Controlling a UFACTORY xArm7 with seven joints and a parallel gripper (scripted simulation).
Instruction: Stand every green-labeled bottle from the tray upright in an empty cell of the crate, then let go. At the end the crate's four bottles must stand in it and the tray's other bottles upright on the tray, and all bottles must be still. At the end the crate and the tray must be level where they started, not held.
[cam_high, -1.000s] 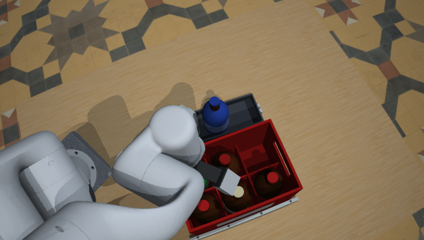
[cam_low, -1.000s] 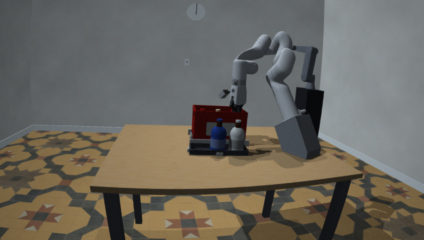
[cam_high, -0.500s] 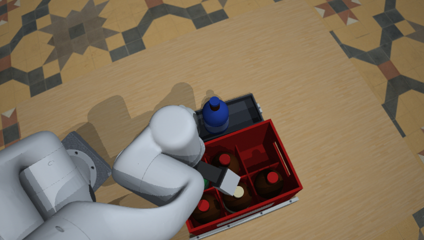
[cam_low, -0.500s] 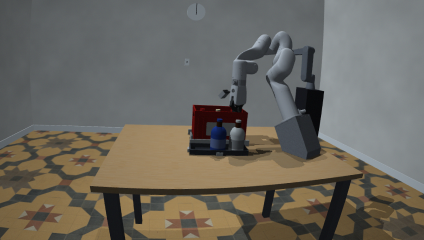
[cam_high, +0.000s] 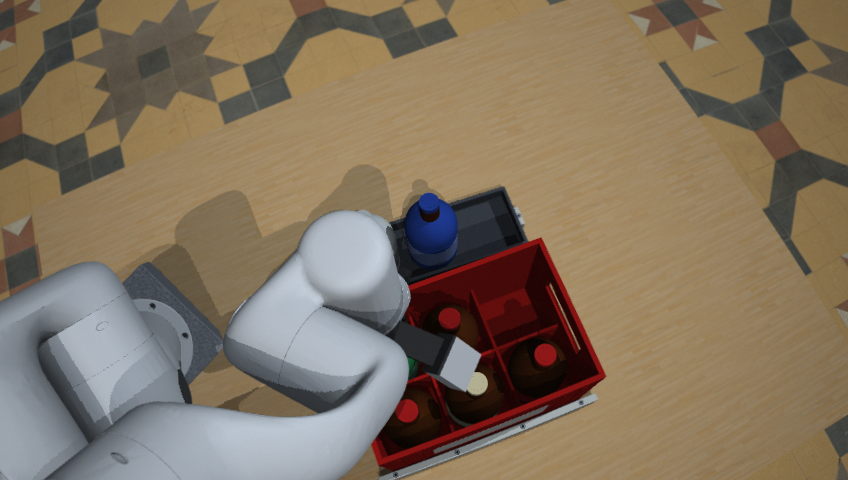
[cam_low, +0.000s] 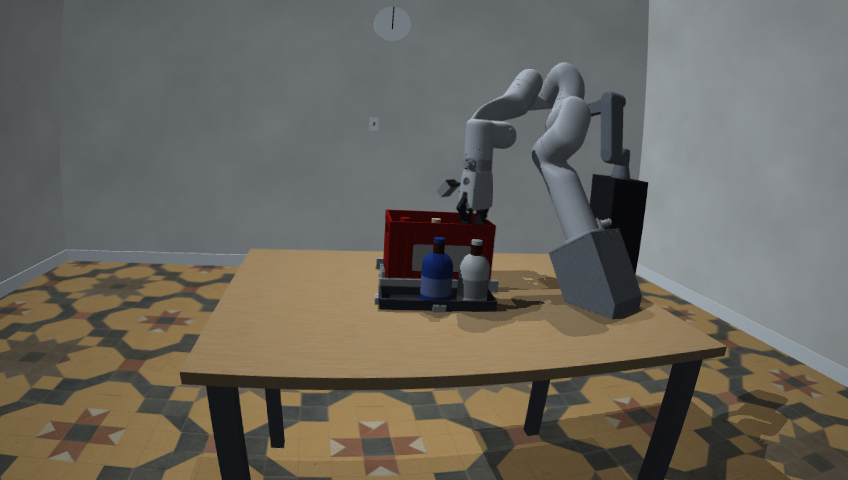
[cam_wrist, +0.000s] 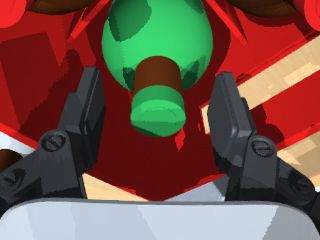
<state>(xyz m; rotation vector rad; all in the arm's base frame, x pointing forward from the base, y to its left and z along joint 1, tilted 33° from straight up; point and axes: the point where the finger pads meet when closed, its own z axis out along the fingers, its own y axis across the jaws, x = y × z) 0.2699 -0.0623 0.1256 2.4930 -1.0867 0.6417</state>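
The green bottle is 7 cm below my hand. From my hand the other things lie so: white bottle 4 cm ahead, 16 cm to the left, 8 cm below; then red crate 8 cm ahead, 5 cm to the right, 8 cm below; then blue bottle 13 cm ahead, 14 cm to the left, 8 cm below.
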